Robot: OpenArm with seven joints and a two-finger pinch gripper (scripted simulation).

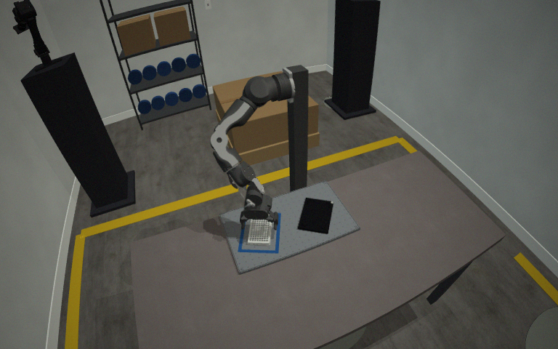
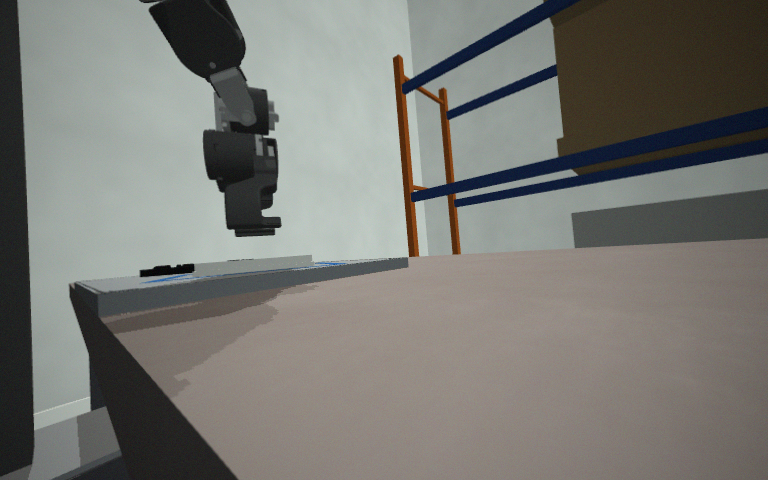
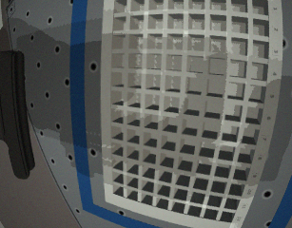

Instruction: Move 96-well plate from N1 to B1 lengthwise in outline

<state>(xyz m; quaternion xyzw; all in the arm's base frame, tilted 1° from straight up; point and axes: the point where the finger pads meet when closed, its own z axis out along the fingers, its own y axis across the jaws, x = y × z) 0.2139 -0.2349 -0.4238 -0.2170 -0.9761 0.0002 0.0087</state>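
Right now my hand is 40 mm above the white 96-well plate. From my hand the other things lie so: black plate nest N1: 20 mm ahead, 230 mm to the left, 40 mm below.
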